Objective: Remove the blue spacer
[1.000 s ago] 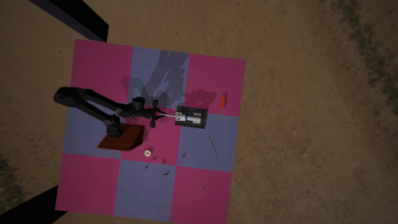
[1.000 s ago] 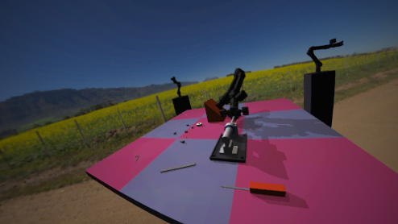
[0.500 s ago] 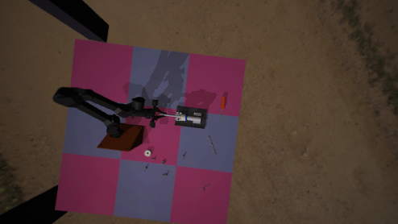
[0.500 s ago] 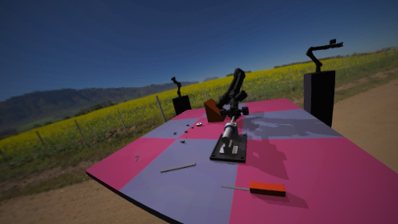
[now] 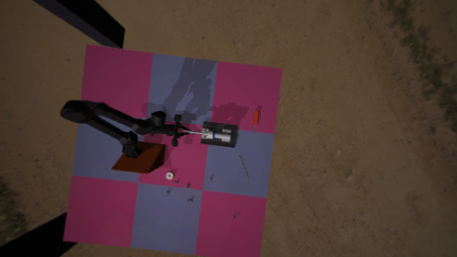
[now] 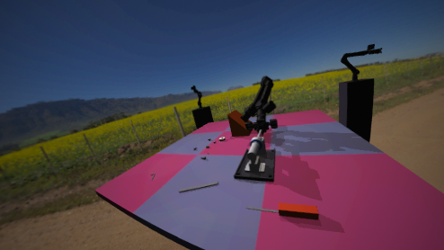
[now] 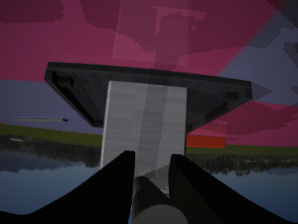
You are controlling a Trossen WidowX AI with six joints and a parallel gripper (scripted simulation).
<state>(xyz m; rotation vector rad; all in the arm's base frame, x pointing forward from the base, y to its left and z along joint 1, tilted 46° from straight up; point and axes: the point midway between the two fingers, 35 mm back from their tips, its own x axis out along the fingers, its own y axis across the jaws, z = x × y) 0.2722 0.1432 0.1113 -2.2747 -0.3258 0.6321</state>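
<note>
Right now the blue spacer is 15 cm ahead of my gripper tip, 1 cm to the left of it and 2 cm above it. Round my gripper tip: white ring 10 cm behind, 31 cm to the right, 6 cm below; then screwdriver 40 cm ahead, 11 cm to the left, 6 cm below.
</note>
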